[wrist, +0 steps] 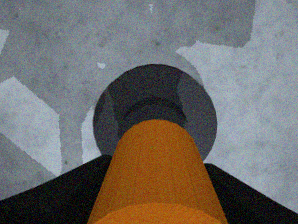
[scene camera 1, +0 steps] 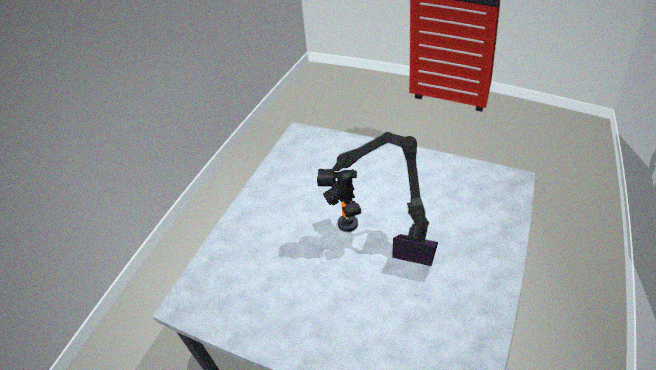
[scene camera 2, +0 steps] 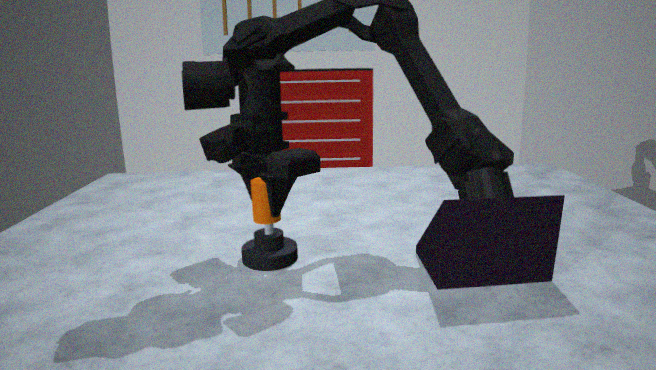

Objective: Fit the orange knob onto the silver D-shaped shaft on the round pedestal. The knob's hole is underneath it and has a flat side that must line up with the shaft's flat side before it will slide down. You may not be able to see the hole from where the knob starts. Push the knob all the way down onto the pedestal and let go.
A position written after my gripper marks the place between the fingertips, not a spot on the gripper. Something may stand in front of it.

My gripper (scene camera 2: 266,213) holds an orange knob (scene camera 2: 261,213). Further things: a pedestal (scene camera 2: 268,251).
The orange knob shows as well in the wrist view (wrist: 156,165). My gripper shows as well in the wrist view (wrist: 156,168). The pedestal shows as well in the wrist view (wrist: 153,91).
